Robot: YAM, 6 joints.
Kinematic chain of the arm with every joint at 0, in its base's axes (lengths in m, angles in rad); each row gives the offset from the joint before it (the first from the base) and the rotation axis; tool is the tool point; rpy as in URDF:
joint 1: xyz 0 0 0.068 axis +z
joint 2: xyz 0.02 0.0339 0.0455 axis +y
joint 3: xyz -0.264 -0.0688 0 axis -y
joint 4: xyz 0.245 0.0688 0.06 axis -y
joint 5: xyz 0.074 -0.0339 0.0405 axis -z
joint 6: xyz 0.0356 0 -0.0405 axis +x
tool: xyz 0 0 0 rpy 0 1.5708 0
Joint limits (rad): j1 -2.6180..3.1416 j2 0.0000..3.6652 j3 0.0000..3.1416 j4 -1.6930..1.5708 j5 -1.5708..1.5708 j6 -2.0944..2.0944
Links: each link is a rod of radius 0.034 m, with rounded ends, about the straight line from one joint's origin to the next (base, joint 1, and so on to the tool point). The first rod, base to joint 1, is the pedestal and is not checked.
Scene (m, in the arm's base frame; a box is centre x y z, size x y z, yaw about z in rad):
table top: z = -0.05
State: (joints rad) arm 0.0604 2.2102 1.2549 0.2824 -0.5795 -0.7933
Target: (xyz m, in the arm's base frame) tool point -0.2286 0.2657 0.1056
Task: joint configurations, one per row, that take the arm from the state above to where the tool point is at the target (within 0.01 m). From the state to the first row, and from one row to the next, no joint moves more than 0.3 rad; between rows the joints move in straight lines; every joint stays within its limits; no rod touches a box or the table.
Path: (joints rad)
1: 0.3290 2.1735 1.2080 0.2676 -0.6053 -0.7933
2: 0.5976 2.1368 1.1611 0.2529 -0.6312 -0.7933
3: 0.8663 2.1001 1.1143 0.2381 -0.6570 -0.7933
4: 1.1349 2.0634 1.0674 0.2233 -0.6829 -0.7933
5: 1.4035 2.0267 1.0205 0.2086 -0.7087 -0.7933
6: 1.6721 1.9900 0.9736 0.1938 -0.7345 -0.7933
7: 1.9407 1.9533 0.9268 0.1790 -0.7604 -0.7933
8: 2.2093 1.9166 0.8799 0.1643 -0.7862 -0.7933

